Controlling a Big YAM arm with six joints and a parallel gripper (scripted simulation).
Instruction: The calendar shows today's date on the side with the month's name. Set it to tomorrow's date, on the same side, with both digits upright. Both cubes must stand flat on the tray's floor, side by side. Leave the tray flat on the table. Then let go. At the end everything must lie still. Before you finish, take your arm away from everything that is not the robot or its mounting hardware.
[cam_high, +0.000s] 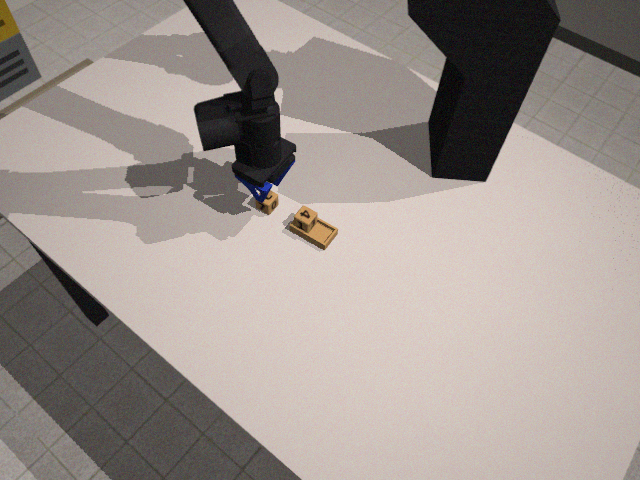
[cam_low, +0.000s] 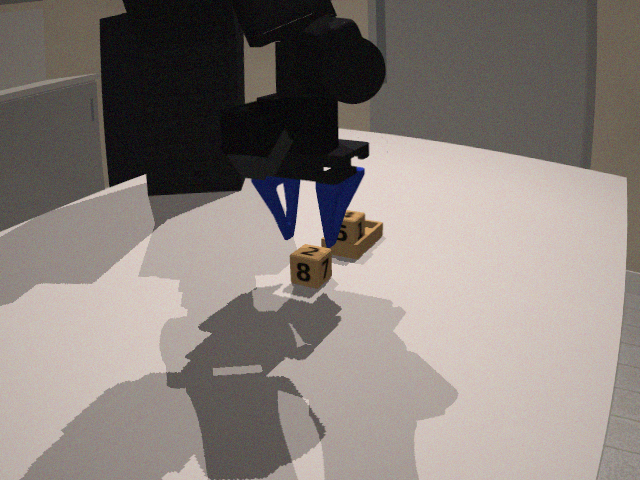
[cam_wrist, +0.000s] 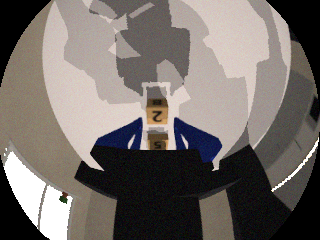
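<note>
Now: the wooden digit cube 30 mm below my hand. Round my hand: wooden tray: 100 mm to the left, 40 mm below, 10 mm ahead.
</note>
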